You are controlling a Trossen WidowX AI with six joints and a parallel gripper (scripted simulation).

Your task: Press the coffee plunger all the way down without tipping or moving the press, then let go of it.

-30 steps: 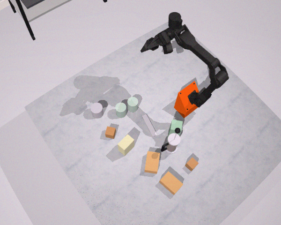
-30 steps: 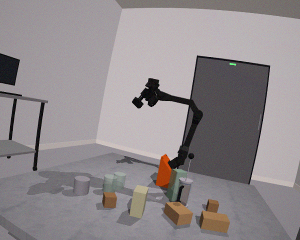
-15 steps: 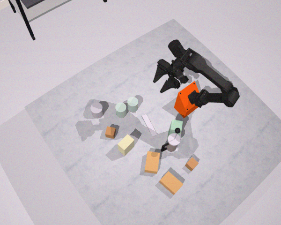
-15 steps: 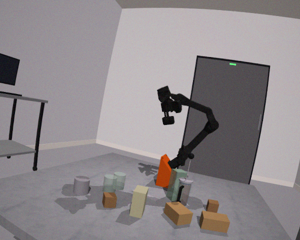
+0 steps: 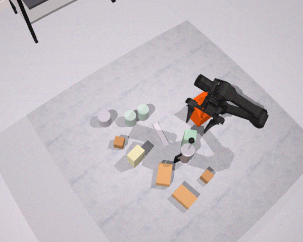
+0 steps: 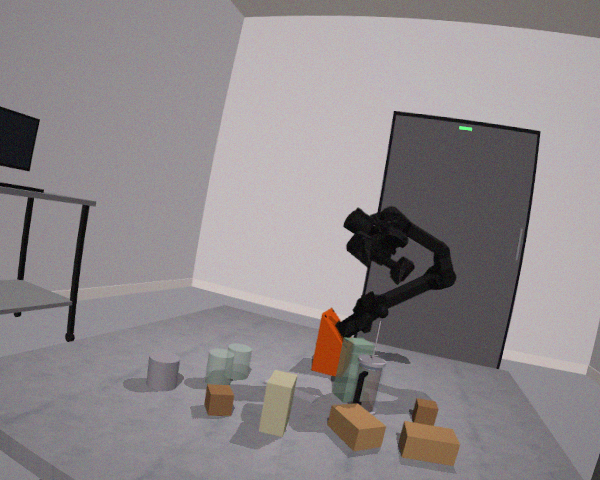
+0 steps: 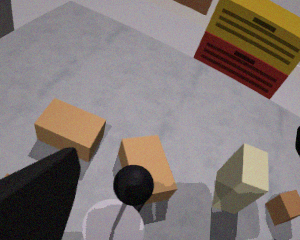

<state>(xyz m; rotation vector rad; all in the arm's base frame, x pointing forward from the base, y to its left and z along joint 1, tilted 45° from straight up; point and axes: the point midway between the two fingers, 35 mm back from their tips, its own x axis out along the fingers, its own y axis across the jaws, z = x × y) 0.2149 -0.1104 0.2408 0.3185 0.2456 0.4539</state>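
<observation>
My gripper tip is 22 cm above the coffee press, 3 cm short of it and 1 cm to the right of it. Also, from my gripper tip: pale green box 26 cm below, 4 cm behind, 3 cm to the right; cream box 29 cm below, 22 cm ahead, 15 cm to the right; grey flat bar 34 cm below, 17 cm to the right, 2 cm ahead.
</observation>
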